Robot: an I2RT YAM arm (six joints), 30 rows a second.
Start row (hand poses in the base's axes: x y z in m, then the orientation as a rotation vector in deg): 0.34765 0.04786 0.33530 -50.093 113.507 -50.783
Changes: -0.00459 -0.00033 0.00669 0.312 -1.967 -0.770; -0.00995 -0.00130 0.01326 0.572 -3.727 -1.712; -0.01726 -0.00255 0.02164 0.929 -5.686 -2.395; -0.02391 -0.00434 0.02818 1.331 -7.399 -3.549; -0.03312 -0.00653 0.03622 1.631 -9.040 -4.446; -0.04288 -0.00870 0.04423 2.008 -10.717 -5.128; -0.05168 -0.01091 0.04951 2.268 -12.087 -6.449; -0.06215 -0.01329 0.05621 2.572 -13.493 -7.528; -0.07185 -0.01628 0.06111 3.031 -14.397 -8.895; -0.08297 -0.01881 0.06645 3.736 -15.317 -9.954; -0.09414 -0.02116 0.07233 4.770 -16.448 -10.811; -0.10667 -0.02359 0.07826 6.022 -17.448 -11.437; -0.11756 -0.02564 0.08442 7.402 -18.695 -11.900; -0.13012 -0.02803 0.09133 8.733 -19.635 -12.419
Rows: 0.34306 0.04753 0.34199 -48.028 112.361 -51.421; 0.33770 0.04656 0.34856 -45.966 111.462 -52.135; 0.33039 0.04531 0.35694 -43.980 110.251 -52.635; 0.32374 0.04352 0.36348 -41.688 109.515 -53.268; 0.31453 0.04133 0.37152 -39.739 108.651 -53.832; 0.30477 0.03916 0.37953 -37.934 107.644 -54.192; 0.29597 0.03695 0.38481 -35.784 107.202 -54.935; 0.28550 0.03457 0.39151 -33.817 106.593 -55.496; 0.27580 0.03158 0.39641 -31.787 106.603 -55.930; 0.26468 0.02905 0.40175 -29.907 106.491 -55.941; 0.25351 0.02670 0.40763 -27.931 106.156 -55.542; 0.24098 0.02427 0.41356 -26.137 105.865 -54.767; 0.23009 0.02222 0.41972 -24.302 105.285 -53.825; 0.21753 0.01983 0.42663 -22.615 104.982 -52.899
